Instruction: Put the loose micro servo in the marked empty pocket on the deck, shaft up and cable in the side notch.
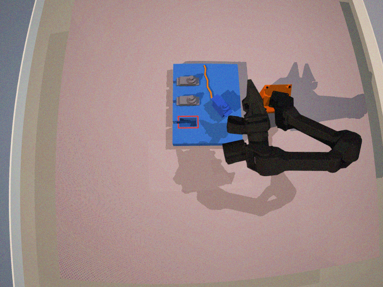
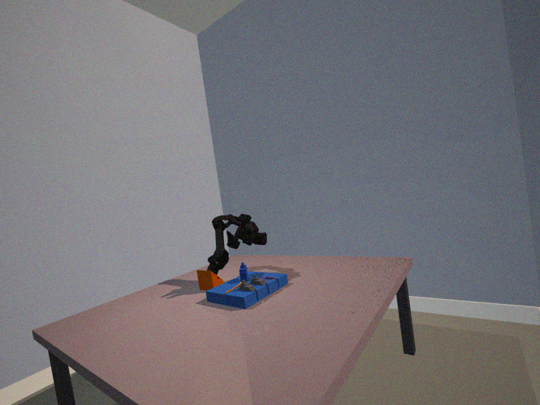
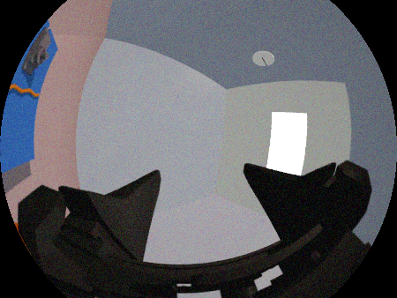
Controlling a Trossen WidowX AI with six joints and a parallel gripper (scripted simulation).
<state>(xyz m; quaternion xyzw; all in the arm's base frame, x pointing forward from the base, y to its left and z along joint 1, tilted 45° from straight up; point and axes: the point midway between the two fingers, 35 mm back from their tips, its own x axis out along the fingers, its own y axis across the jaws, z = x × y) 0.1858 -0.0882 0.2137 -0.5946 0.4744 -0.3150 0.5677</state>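
The deck lies 6 cm ahead of my gripper tip, 4 cm to the right of it and 30 cm below it.
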